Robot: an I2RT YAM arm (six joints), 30 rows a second.
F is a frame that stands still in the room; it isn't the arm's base.
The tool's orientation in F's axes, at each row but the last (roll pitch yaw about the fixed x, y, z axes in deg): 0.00 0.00 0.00; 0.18 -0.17 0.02; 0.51 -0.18 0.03; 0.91 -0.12 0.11; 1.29 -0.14 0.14; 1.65 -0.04 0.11; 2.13 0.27 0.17; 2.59 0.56 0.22; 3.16 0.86 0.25; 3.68 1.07 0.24
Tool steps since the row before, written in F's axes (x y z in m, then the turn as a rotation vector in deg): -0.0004 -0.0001 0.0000 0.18 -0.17 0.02; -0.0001 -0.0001 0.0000 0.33 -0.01 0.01; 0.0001 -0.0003 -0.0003 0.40 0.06 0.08; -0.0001 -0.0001 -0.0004 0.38 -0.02 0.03; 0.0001 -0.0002 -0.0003 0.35 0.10 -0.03; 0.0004 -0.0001 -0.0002 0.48 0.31 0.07; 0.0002 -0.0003 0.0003 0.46 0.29 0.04; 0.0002 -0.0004 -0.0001 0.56 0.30 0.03; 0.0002 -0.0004 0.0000 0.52 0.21 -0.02; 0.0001 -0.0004 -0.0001 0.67 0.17 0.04
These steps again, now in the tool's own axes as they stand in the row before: -0.0004 -0.0001 0.0000 0.18 -0.17 0.02; -0.0001 -0.0001 0.0000 0.33 -0.01 0.01; 0.0001 -0.0003 -0.0003 0.40 0.06 0.08; -0.0001 -0.0001 -0.0004 0.38 -0.02 0.03; 0.0001 -0.0002 -0.0003 0.35 0.10 -0.03; 0.0004 -0.0001 -0.0002 0.48 0.31 0.06; 0.0002 -0.0003 0.0003 0.46 0.29 0.03; 0.0002 -0.0004 -0.0001 0.56 0.30 0.02; 0.0002 -0.0004 0.0000 0.52 0.21 -0.02; 0.0001 -0.0004 -0.0001 0.67 0.17 0.04
